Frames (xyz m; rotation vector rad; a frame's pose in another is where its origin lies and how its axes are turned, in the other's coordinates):
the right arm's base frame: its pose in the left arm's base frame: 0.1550 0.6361 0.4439 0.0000 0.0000 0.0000
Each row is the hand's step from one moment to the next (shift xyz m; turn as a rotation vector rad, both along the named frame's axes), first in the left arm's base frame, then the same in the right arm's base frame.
Working: the left arm's base frame: its pose in the right arm's base frame: -0.1550 -0.6361 -0.4439 0.0000 0.0000 0.0000

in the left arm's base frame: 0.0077 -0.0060 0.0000 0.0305 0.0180 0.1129
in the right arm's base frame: 0.0077 -0.0060 0.0000 0.0305 0.0180 0.1129
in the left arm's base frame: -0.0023 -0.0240 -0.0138 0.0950 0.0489 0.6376
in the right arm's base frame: -0.0023 -0.0240 -0.0138 0.0950 0.0489 0.6376
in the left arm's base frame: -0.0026 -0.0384 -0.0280 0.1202 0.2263 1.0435
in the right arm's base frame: -0.0026 -0.0384 -0.0280 0.1202 0.2263 1.0435
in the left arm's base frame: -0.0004 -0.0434 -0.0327 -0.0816 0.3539 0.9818
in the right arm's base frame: -0.0004 -0.0434 -0.0327 -0.0816 0.3539 0.9818
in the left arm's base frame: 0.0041 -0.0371 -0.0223 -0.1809 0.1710 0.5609
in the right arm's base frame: 0.0041 -0.0371 -0.0223 -0.1809 0.1710 0.5609
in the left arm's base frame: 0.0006 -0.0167 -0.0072 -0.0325 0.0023 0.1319
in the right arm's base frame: 0.0006 -0.0167 -0.0072 -0.0325 0.0023 0.1319
